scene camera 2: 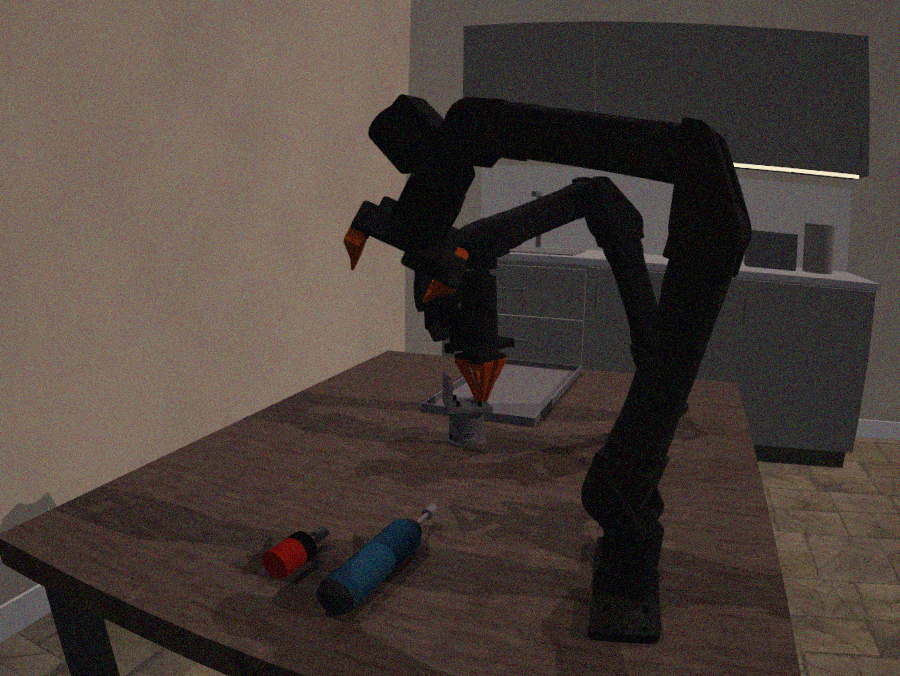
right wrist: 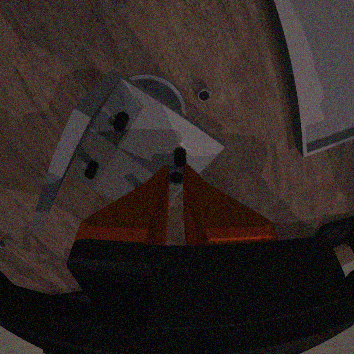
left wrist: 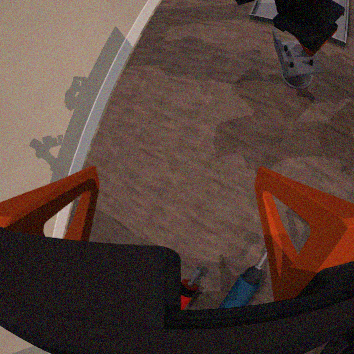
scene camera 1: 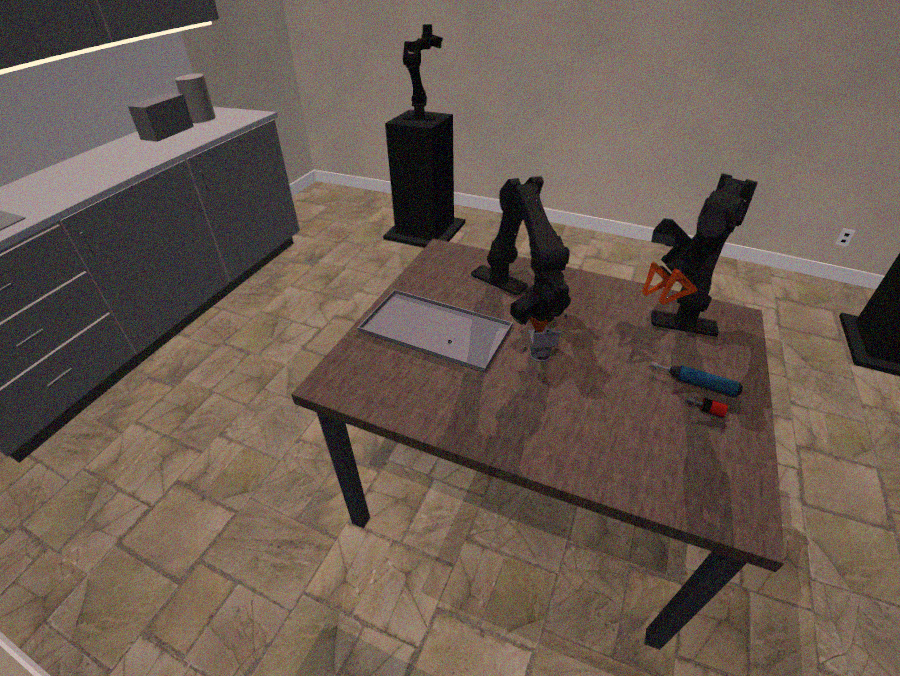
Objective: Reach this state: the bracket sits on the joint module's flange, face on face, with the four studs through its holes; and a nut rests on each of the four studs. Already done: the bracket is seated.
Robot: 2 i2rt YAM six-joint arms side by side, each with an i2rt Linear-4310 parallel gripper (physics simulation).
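Seen in the pictures: left gripper, between the fingertips: (scene camera 2: 389, 282) (left wrist: 176, 175) (scene camera 1: 651, 298); right gripper, between the fingertips: (scene camera 2: 481, 401) (right wrist: 175, 173) (left wrist: 310, 52) (scene camera 1: 539, 331); left arm's base, origin of its link: (scene camera 2: 624, 587) (right wrist: 74, 298) (scene camera 1: 683, 324); right arm's base, origin of its link: (scene camera 1: 498, 280).
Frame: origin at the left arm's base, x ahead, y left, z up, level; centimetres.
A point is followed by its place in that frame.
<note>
The grey bracket (scene camera 1: 545, 339) @(y -40.7, x 29.7, z 8.9 cm) (scene camera 2: 446, 390) @(y -39.6, x 29.2, z 9.0 cm) (left wrist: 283, 52) @(y -38.7, x 28.5, z 11.0 cm) (right wrist: 160, 120) @(y -44.2, x 27.4, z 6.6 cm) sits on the joint module (scene camera 1: 540, 355) @(y -41.4, x 29.2, z 2.3 cm) (scene camera 2: 466, 430) @(y -38.9, x 25.7, z 2.9 cm) (left wrist: 298, 82) @(y -38.9, x 25.7, z 2.1 cm), its side plate upright. Three black studs show through it in the right wrist view, with no nut seen on them; the fourth is hidden. My right gripper (scene camera 2: 481, 400) @(y -43.1, x 24.2, z 6.6 cm) (right wrist: 175, 173) @(y -43.1, x 24.2, z 6.6 cm) is shut on a small nut (right wrist: 176, 177) @(y -43.2, x 24.4, z 7.3 cm), low over the bracket beside a stud (right wrist: 180, 156) @(y -44.2, x 25.5, z 7.4 cm). Another nut (right wrist: 204, 94) @(y -46.4, x 25.2, z 0.5 cm) lies on the table beside the module. My left gripper (scene camera 2: 389, 283) @(y -17.7, x 31.4, z 28.6 cm) (left wrist: 176, 175) @(y -17.7, x 31.4, z 28.6 cm) is open and empty, high above the table.
A shallow grey tray (scene camera 1: 407, 320) @(y -83.8, x 22.7, z 0.4 cm) (scene camera 2: 525, 390) @(y -73.6, x 20.5, z 0.4 cm) (right wrist: 320, 75) @(y -56.2, x 22.3, z 0.4 cm) lies near the bracket, with a small dark nut (scene camera 1: 449, 341) @(y -68.2, x 28.9, z 0.8 cm) in it. A blue screwdriver (scene camera 1: 709, 381) @(y 3.9, x 28.0, z 3.3 cm) (scene camera 2: 374, 563) @(y 6.2, x 25.4, z 3.6 cm) (left wrist: 242, 290) @(y -1.9, x 25.6, z 4.1 cm) and a short red screwdriver (scene camera 1: 714, 408) @(y 4.5, x 37.0, z 2.7 cm) (scene camera 2: 285, 556) @(y 7.2, x 35.0, z 2.9 cm) lie on the table.
</note>
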